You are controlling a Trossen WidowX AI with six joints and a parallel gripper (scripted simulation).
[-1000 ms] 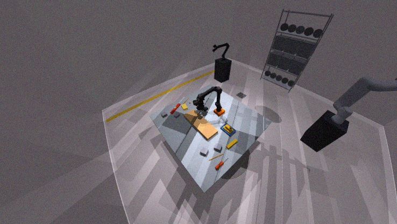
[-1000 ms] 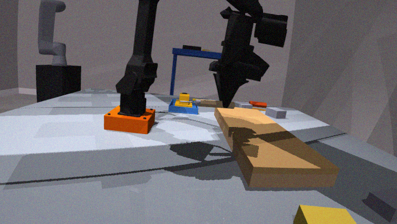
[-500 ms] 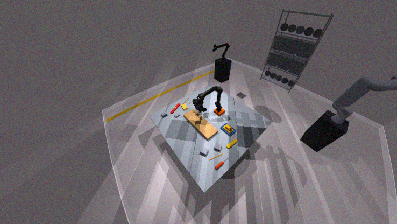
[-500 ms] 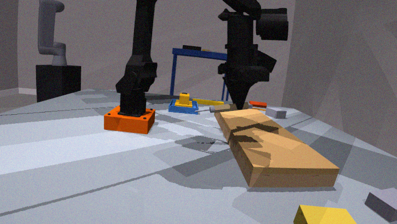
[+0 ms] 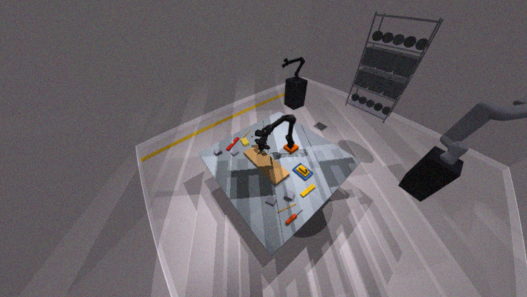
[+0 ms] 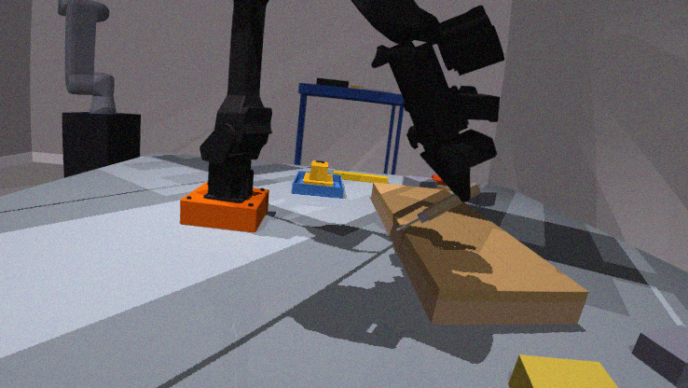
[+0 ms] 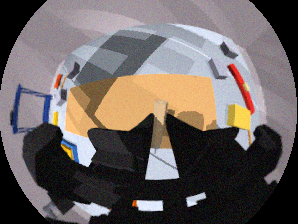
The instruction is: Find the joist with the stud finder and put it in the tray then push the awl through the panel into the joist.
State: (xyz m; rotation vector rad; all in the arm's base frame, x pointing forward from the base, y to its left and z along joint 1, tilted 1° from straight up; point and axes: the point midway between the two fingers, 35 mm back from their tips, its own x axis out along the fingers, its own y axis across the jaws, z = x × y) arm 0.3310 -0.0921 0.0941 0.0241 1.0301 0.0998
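Now: the awl 4 cm behind my gripper tip and 3 cm below it. Round my gripper tip: blue tray (41 cm to the left, 23 cm behind, 8 cm below); yellow block (30 cm to the right, 8 cm below, 2 cm ahead); red bar (37 cm to the right, 14 cm ahead, 8 cm below).
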